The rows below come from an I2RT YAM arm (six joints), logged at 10 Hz.
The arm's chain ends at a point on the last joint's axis. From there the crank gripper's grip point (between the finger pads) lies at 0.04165 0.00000 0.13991 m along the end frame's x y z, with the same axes.
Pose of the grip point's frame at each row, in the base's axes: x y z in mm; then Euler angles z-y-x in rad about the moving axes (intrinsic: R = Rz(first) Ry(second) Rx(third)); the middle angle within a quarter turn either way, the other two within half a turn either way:
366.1 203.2 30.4 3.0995 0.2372 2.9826
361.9 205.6 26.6 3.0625 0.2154 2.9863
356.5 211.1 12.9 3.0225 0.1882 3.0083
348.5 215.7 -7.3 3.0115 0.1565 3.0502
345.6 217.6 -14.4 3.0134 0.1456 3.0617
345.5 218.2 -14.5 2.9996 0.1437 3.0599
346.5 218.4 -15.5 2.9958 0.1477 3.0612
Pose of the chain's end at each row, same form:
373.2 180.7 174.5 3.0995 0.2372 2.9826
371.3 183.1 170.5 3.0625 0.2154 2.9863
369.2 190.9 156.9 3.0225 0.1882 3.0083
366.1 200.5 136.8 3.0115 0.1565 3.0502
365.0 203.8 129.6 3.0134 0.1456 3.0617
364.9 203.9 129.5 2.9996 0.1437 3.0599
365.3 204.3 128.6 2.9958 0.1477 3.0612

